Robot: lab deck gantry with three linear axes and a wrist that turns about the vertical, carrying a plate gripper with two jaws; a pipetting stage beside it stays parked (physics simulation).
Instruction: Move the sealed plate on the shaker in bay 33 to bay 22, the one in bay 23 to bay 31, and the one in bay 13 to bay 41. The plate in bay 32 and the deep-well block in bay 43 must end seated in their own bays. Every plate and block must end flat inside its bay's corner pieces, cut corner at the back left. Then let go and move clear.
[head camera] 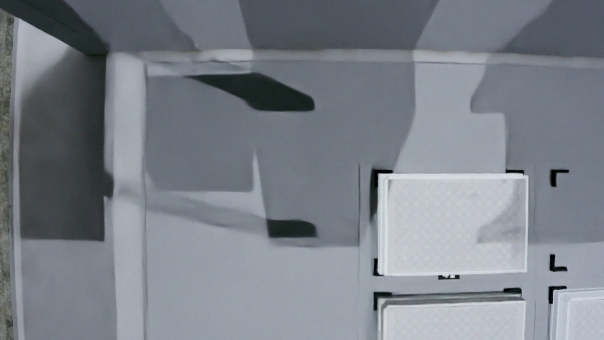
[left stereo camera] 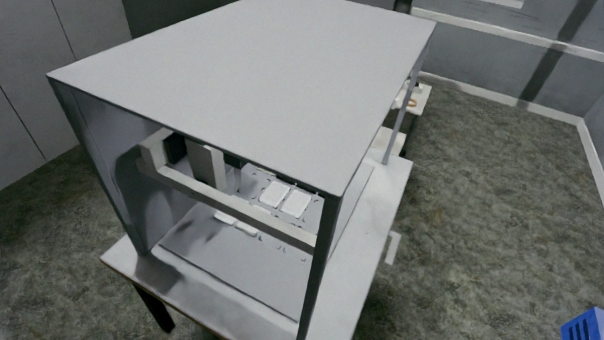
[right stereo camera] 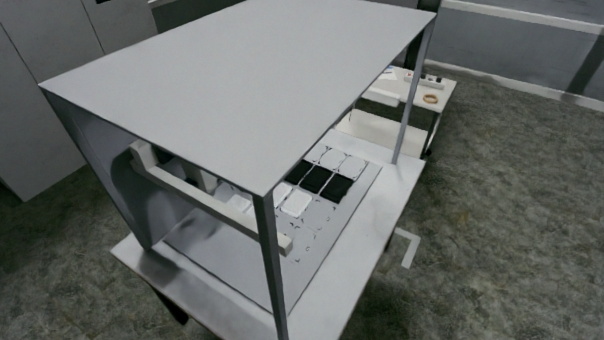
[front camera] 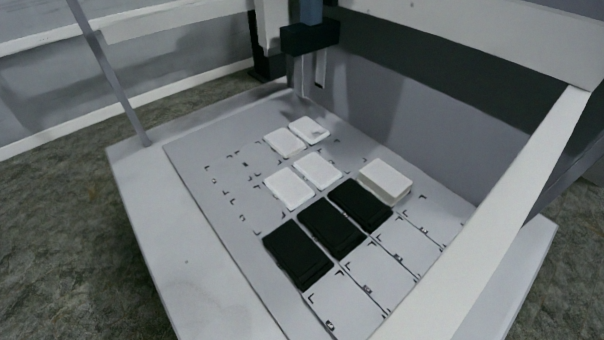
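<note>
My gripper hangs high at the back left in the front view, open, with no plate between its jaws, apart from every plate. One white plate lies in bay 41 and another in bay 31; both look flat. White plates also lie in bay 32 and bay 22. The white deep-well block stands in bay 43. The black shakers in bays 33, 23 and 13 carry no plates. Cut corners are too small to tell.
The dark rear gantry column stands behind the gripper. A pale beam crosses the deck in both stereo views and hides parts of it. A grey enclosure post rises at the near corner. Shadows cross the deck.
</note>
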